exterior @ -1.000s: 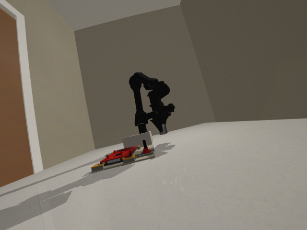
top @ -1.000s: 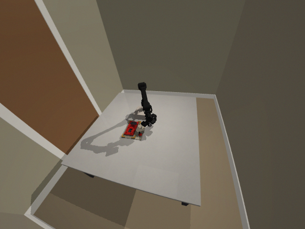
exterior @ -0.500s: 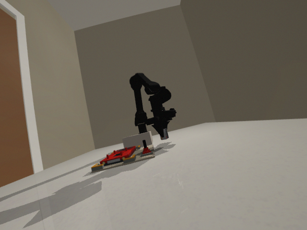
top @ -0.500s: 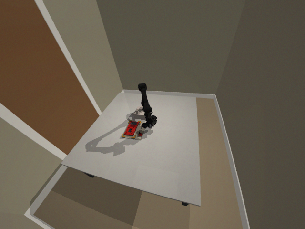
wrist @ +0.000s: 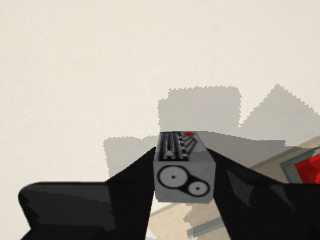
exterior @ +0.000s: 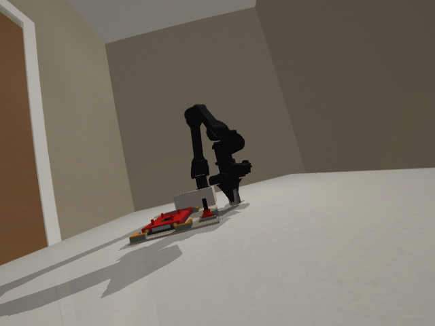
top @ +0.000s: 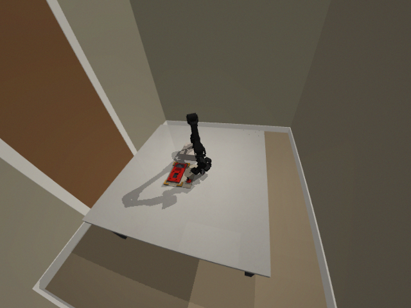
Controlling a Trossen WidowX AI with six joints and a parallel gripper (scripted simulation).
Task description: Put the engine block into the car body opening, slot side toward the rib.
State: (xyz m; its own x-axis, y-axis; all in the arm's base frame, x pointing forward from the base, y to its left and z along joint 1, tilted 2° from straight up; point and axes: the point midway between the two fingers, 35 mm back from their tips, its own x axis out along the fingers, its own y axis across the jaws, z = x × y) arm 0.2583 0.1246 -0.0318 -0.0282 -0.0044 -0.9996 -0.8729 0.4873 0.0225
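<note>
The engine block lies 1 cm behind my gripper tip and 1 cm above it. The rest, counted from my gripper tip: beige base board 5 cm ahead, 19 cm to the right, 1 cm below; black upright post 10 cm ahead, 9 cm to the right, 2 cm above.
</note>
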